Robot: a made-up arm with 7 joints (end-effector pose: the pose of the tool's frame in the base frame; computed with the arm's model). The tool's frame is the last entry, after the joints.
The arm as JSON. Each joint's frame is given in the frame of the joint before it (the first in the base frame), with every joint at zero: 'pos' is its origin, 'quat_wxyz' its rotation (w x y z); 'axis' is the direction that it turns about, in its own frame. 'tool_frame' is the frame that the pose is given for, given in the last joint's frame.
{
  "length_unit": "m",
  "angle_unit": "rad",
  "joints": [
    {
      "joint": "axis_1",
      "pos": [
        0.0,
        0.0,
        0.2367
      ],
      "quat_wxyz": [
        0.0,
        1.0,
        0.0,
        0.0
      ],
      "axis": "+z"
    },
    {
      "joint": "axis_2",
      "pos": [
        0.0,
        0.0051,
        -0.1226
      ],
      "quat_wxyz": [
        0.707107,
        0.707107,
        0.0,
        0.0
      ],
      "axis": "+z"
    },
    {
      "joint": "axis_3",
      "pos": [
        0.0,
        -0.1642,
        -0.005
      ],
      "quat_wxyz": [
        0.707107,
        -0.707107,
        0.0,
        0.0
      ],
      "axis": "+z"
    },
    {
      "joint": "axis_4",
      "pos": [
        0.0,
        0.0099,
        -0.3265
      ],
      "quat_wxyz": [
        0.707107,
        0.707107,
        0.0,
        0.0
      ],
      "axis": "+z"
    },
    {
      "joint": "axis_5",
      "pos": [
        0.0,
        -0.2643,
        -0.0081
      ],
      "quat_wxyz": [
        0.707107,
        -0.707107,
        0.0,
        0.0
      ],
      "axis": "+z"
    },
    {
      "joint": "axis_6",
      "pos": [
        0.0,
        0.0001,
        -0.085
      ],
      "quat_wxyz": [
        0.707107,
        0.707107,
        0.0,
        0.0
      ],
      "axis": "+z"
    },
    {
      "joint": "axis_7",
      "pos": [
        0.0,
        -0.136,
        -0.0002
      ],
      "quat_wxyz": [
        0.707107,
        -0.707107,
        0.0,
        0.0
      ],
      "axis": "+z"
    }
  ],
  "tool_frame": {
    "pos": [
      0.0,
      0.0,
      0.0
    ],
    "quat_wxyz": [
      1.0,
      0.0,
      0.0,
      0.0
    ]
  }
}
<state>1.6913 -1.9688 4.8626 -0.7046 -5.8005 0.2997 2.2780</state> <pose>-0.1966 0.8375 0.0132 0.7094 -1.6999 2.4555</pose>
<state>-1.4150 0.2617 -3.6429 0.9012 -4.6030 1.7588 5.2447</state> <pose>-0.0193 -0.0934 1.1130 -0.4192 1.5616 -0.2054</pose>
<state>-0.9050 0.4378 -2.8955 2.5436 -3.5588 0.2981 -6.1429</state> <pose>-0.2035 -0.1038 0.5835 -1.5901 -0.7886 -2.3436</pose>
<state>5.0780 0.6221 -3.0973 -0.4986 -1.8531 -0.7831 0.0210</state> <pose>0.1574 0.6671 0.9736 2.0602 0.3175 0.4198</pose>
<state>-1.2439 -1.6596 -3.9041 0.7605 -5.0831 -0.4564 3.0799</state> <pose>-0.0279 -0.8633 0.0876 -0.9026 -1.1757 -0.8739</pose>
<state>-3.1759 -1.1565 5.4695 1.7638 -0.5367 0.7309 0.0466</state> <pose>0.2008 -0.3130 0.7410 -0.3277 1.4847 0.9402</pose>
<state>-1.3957 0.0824 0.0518 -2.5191 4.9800 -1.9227 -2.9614</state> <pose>0.1173 -0.1600 0.5969 -0.5640 -1.6464 0.7926</pose>
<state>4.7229 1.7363 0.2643 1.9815 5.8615 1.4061 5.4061</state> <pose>0.0528 0.1783 0.0342 0.7998 2.2092 1.8184</pose>
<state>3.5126 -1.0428 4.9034 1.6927 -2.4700 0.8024 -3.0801</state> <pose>0.2330 -0.5624 0.6547 0.0025 -2.0085 -1.9920</pose>
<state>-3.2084 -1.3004 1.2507 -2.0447 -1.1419 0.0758 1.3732</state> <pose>0.3281 -0.3776 0.2929 -1.2136 0.2650 -0.1752</pose>
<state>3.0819 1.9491 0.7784 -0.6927 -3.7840 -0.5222 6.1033</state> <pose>-0.8711 -0.2388 0.1874 -1.5313 -0.4621 -2.3210</pose>
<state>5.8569 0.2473 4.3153 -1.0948 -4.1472 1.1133 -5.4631</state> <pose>0.5061 -0.1289 0.8958 1.5926 0.0797 -2.5732</pose>
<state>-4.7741 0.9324 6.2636 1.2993 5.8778 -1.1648 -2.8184</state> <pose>-0.0222 -0.7862 0.4939 -1.7995 -1.3252 -1.1883</pose>
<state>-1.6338 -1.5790 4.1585 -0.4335 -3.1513 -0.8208 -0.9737</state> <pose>0.1411 -0.9271 0.4160 -1.2426 -0.8782 -1.4586</pose>
